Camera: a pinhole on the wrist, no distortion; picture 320 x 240 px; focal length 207.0 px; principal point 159.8 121.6 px. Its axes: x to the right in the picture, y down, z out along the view. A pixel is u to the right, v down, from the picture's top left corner.
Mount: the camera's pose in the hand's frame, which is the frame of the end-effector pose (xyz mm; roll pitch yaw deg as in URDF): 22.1 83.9 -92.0 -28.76 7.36 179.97
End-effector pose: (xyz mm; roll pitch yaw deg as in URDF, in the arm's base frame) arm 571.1 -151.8 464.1 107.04 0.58 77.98
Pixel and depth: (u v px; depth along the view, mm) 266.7 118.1 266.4
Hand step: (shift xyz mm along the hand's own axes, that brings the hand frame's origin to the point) -144.6 -40.2 124.1
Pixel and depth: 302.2 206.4 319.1
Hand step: -223.5 -184.1 94.9
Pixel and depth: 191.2 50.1 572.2
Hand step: -140.5 -18.1 488.7
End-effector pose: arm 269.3 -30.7 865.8 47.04 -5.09 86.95
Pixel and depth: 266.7 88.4 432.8
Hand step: -252.5 -63.3 288.8
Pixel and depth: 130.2 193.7 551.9
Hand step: 50.0 -350.2 306.2
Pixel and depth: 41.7 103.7 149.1
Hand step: 88.9 23.4 54.7
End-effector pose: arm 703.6 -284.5 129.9 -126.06 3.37 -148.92
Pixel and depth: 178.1 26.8 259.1
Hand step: -37.0 63.3 187.0
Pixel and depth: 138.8 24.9 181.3
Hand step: 14.8 70.9 108.4
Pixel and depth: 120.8 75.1 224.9
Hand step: 35.7 20.0 133.1
